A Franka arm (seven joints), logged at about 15 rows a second.
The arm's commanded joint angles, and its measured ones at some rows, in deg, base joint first. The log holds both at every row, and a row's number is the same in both.
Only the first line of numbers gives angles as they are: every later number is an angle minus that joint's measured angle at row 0.
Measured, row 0:
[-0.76 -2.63 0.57 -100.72 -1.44 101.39 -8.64]
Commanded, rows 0 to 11:
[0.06 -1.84 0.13 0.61 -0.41 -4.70 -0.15]
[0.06 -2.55 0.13 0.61 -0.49 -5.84 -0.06]
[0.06 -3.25 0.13 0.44 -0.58 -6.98 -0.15]
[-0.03 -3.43 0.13 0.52 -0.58 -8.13 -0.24]
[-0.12 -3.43 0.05 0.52 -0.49 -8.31 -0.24]
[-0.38 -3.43 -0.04 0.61 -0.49 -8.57 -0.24]
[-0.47 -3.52 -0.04 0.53 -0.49 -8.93 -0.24]
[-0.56 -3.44 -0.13 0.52 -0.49 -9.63 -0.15]
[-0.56 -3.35 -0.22 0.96 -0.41 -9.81 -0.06]
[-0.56 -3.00 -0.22 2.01 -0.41 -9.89 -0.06]
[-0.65 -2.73 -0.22 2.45 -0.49 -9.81 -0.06]
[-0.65 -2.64 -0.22 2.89 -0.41 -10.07 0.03]
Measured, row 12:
[-0.33 -3.07 -0.45 0.89 -0.01 -8.21 0.00]
